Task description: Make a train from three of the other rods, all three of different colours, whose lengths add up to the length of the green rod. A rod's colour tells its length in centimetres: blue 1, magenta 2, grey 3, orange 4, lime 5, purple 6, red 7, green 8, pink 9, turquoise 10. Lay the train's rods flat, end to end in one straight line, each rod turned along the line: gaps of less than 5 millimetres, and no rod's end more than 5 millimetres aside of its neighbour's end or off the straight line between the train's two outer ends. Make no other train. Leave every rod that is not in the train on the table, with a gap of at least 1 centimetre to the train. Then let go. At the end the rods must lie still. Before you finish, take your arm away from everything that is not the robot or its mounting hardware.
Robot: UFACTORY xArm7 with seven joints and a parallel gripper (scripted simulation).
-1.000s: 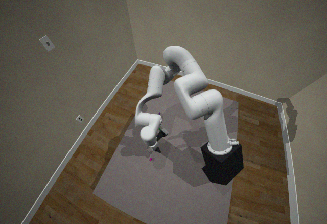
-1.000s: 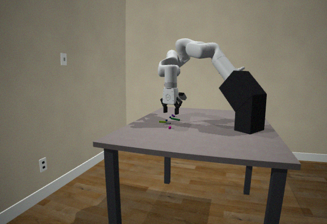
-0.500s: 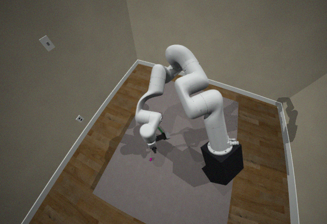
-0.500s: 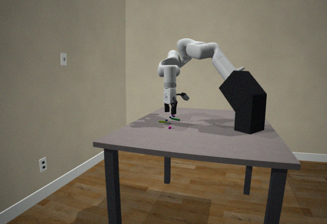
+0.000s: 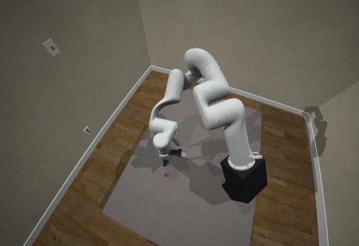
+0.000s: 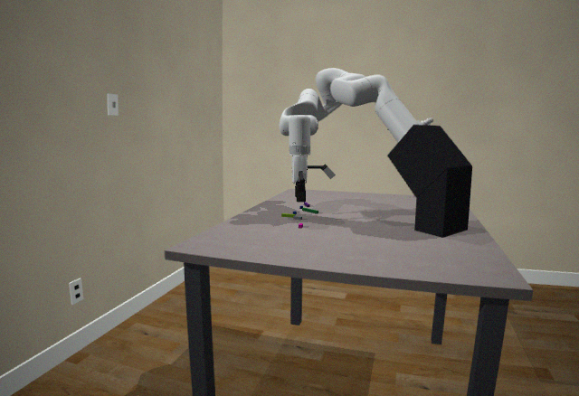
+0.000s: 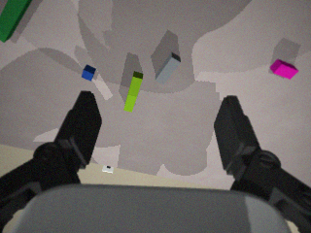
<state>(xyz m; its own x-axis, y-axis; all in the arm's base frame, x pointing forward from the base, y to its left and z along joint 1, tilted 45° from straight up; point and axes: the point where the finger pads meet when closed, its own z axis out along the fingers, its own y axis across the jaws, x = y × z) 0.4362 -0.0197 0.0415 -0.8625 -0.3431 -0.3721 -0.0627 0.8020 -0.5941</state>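
My gripper is now 8 cm above the lime rod, 4 cm short of it and 3 cm to the left of it. Also, from my hand: magenta rod 12 cm to the left, 8 cm below; grey rod 8 cm below, 1 cm to the left, 1 cm ahead; green rod 12 cm to the right, 8 cm below, 4 cm behind.
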